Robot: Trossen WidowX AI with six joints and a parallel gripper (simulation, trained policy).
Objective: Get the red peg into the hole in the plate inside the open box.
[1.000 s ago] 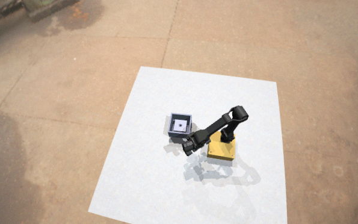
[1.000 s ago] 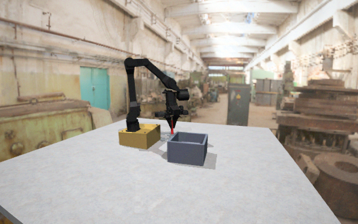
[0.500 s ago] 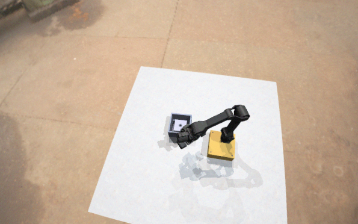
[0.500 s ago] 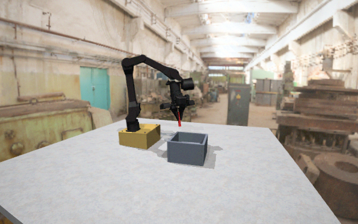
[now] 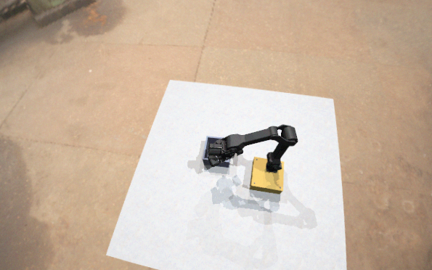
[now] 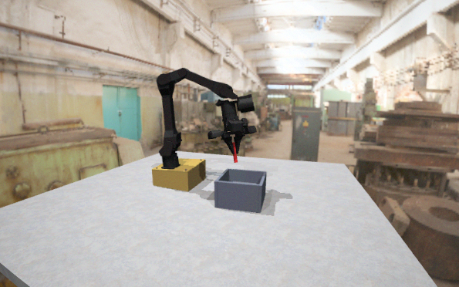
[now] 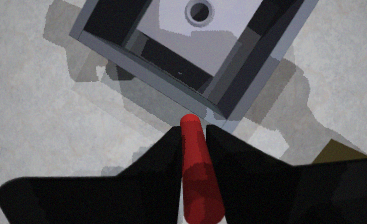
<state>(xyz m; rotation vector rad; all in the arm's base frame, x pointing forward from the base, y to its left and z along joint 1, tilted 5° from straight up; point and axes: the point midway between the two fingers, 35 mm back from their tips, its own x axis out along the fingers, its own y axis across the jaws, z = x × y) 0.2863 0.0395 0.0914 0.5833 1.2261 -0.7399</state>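
My gripper tip is now 110 mm above the plate, 80 mm to the left of it and 50 mm short of it. From my gripper tip the other things lie so: grey box 130 mm below, 80 mm to the right, 50 mm ahead; red peg 10 mm to the left, 10 mm behind.
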